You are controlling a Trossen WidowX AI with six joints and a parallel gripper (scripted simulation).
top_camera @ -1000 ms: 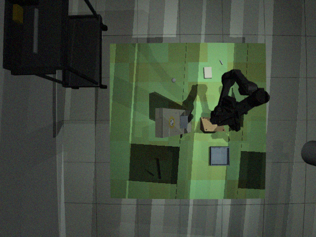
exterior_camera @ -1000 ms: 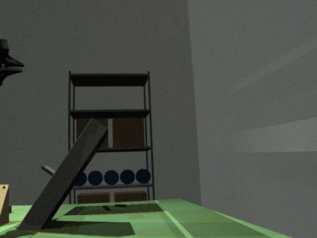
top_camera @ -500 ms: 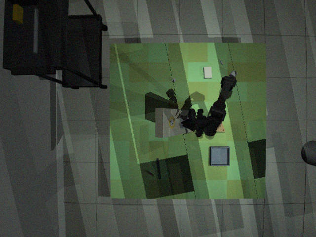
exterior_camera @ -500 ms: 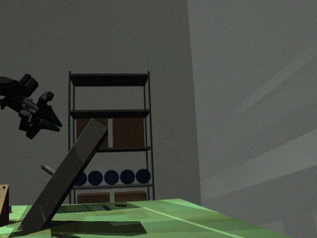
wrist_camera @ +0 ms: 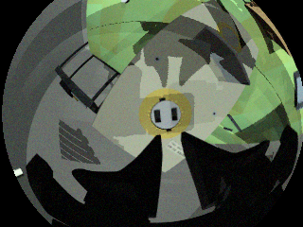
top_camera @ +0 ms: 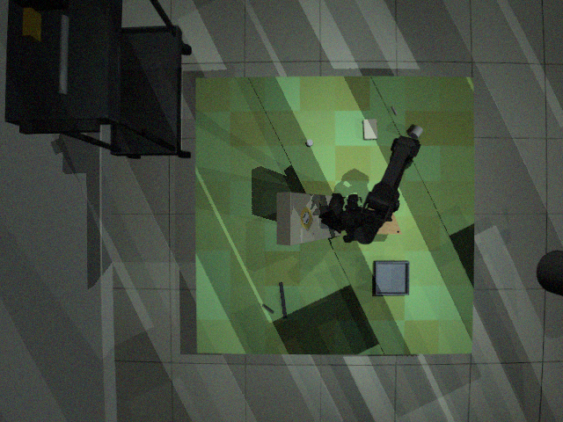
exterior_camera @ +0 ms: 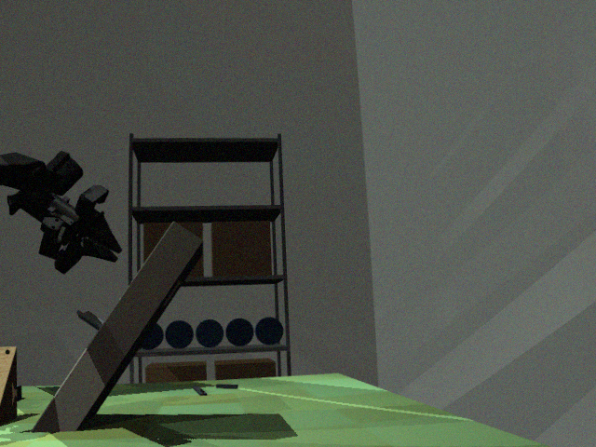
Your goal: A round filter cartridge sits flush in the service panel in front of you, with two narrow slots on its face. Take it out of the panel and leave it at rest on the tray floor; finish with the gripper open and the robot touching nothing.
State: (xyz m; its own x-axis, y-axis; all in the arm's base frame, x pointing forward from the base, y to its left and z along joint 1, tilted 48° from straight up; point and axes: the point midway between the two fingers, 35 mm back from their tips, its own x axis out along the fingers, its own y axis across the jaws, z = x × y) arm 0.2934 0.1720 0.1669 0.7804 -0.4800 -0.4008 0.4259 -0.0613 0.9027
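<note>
Now: gripper tip 6 cm short of the round filter cartridge and 4 cm above it. From my gripper tip the other things lie so: white block (28 cm behind, 39 cm to the right, 28 cm below); then grey tray (35 cm behind, 29 cm to the left, 28 cm below); then grey service panel (1 cm ahead, 12 cm below).
</note>
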